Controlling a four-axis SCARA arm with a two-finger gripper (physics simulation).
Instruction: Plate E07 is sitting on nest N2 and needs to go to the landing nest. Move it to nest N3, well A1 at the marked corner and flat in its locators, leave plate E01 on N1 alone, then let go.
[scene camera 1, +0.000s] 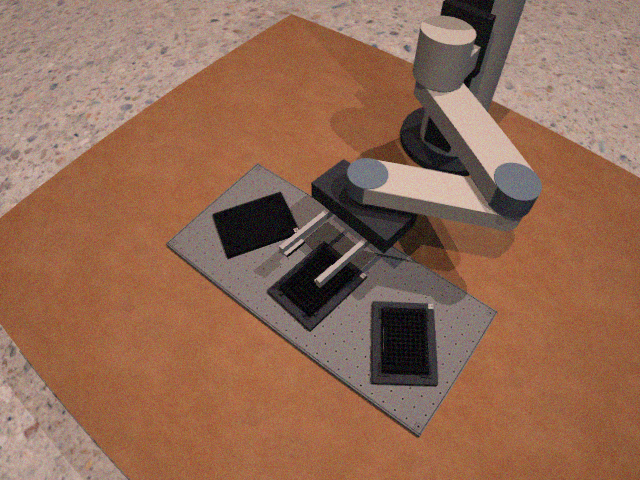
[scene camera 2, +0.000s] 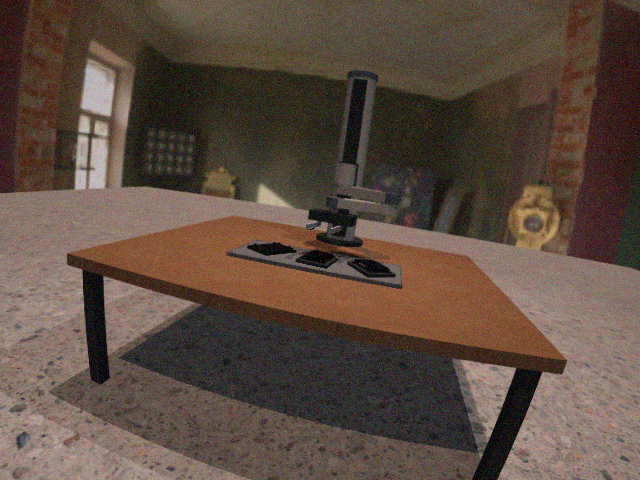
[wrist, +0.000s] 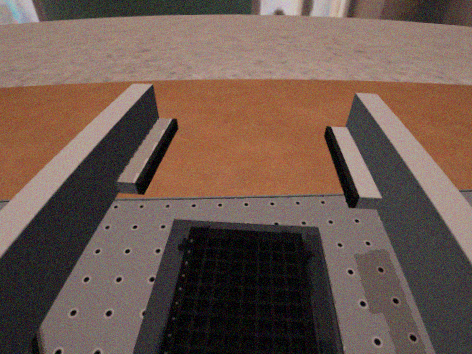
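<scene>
Plate E07, taken to be the black gridded plate (scene camera 1: 309, 295) (scene camera 2: 316, 257) (wrist: 245, 295) at mid-board, lies in a dark grey nest (scene camera 1: 310, 324) (wrist: 156, 305) with a white corner mark. My gripper (scene camera 1: 301, 265) (scene camera 2: 321, 228) (wrist: 251, 109) is raised above it, shut at its narrow setting with nothing between its widely spaced fingers. Another gridded plate (scene camera 1: 405, 341) (scene camera 2: 371, 266), apparently E01, lies in the right-hand nest (scene camera 1: 376, 341). A plain black nest (scene camera 1: 253, 224) (scene camera 2: 271, 249), apparently N3, lies at the left, turned, with its mark at its right corner. Labels and well A1 are unreadable.
The nests stand on a grey perforated board (scene camera 1: 237, 273) (wrist: 120, 250) on a brown table (scene camera 1: 155, 361) (scene camera 2: 206, 273). The arm (scene camera 1: 434, 191) reaches in from the column (scene camera 2: 356, 124) behind the board. The plain nest is beyond the finger on the left in scene camera 1.
</scene>
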